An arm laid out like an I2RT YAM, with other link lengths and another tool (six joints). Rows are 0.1 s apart.
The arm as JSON. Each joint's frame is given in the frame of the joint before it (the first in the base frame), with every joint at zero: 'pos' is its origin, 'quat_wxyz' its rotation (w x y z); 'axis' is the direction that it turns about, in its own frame. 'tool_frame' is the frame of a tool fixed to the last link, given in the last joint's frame.
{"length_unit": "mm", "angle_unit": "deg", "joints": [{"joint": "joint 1", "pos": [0.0, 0.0, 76.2], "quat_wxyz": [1.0, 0.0, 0.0, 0.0], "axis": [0.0, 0.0, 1.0]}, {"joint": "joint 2", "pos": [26.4, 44.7, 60.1], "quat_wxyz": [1.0, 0.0, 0.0, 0.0], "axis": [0.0, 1.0, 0.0]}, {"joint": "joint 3", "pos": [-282.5, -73.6, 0.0], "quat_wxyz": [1.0, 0.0, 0.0, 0.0], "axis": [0.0, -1.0, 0.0]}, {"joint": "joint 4", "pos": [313.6, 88.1, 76.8], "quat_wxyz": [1.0, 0.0, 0.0, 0.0], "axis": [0.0, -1.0, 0.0]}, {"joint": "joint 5", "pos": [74.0, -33.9, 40.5], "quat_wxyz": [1.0, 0.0, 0.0, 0.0], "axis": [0.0, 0.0, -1.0]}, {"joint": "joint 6", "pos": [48.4, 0.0, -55.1], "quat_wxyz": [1.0, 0.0, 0.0, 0.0], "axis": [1.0, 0.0, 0.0]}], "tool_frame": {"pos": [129.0, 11.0, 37.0], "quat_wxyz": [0.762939, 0.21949, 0.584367, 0.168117]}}
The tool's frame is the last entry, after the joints.
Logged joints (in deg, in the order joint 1, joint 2, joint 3, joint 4, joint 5, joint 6), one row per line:
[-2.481, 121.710, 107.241, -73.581, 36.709, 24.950]
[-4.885, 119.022, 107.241, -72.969, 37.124, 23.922]
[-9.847, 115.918, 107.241, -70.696, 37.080, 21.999]
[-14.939, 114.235, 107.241, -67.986, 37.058, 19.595]
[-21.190, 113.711, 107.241, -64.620, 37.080, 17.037]
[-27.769, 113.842, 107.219, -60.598, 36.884, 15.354]
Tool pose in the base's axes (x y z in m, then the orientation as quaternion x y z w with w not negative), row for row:
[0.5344, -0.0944, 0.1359, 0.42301, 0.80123, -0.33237, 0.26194]
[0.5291, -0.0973, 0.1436, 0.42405, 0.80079, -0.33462, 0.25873]
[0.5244, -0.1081, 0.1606, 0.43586, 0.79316, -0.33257, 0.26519]
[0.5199, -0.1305, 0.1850, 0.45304, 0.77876, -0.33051, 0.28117]
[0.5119, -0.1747, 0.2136, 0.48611, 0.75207, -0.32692, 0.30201]
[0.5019, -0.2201, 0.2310, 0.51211, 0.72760, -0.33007, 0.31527]
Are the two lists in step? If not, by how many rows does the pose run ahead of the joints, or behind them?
The pose runs 2 rows behind the joints: the pose in row i belongs to the joints in row i - 2.
